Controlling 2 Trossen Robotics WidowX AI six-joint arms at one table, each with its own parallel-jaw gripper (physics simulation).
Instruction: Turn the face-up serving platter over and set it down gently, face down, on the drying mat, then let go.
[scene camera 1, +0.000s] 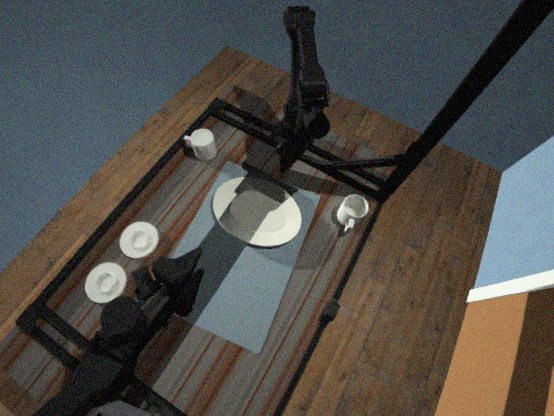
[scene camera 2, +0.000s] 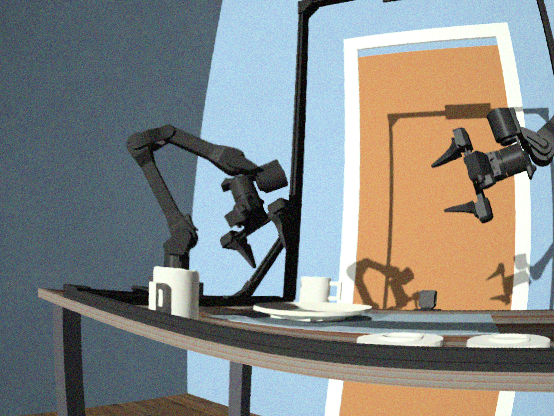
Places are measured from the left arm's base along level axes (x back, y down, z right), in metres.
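Pixels of known places: left gripper, between the fingertips: (scene camera 1: 201, 259) (scene camera 2: 438, 188); right gripper, between the fingertips: (scene camera 1: 287, 167) (scene camera 2: 270, 258).
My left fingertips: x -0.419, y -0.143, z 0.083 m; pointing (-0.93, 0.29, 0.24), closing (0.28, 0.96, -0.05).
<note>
Ahead of a thing's pixels: the offset from my left fingertips to its top centre. Level surfaces: height alone.
The white oval serving platter @(dx -0.247, dy +0.237, dz +0.036 m) (scene camera 1: 280, 220) (scene camera 2: 312, 308) lies on the blue drying mat @(dy +0.262 m) (scene camera 1: 245, 300) (scene camera 2: 450, 318), near the mat's far end in scene camera 1. In scene camera 2 its wide rim stands above a narrower foot, so it is face up. Shadows cross it. My left gripper (scene camera 1: 201, 260) (scene camera 2: 439, 188) is open and empty, raised well above the table, to the lower left of the platter in scene camera 1. My right gripper (scene camera 1: 284, 160) (scene camera 2: 270, 257) is open and empty, above the platter's level and apart from it. One of its fingers is partly hidden in scene camera 1.
One white mug @(dx -0.420, dy +0.178, dz -0.236 m) (scene camera 1: 204, 145) (scene camera 2: 185, 292) stands left of the mat, another @(dx -0.315, dy +0.178, dz +0.334 m) (scene camera 1: 352, 212) (scene camera 2: 315, 289) right of it in scene camera 1. Two small white plates @(dx -0.040, dy +0.249, dz -0.287 m) (scene camera 1: 139, 226) @(dx +0.112, dy +0.249, dz -0.320 m) (scene camera 1: 92, 285) lie left of the mat. A black frame (scene camera 1: 345, 270) borders the table, with an upright post (scene camera 2: 301, 100).
</note>
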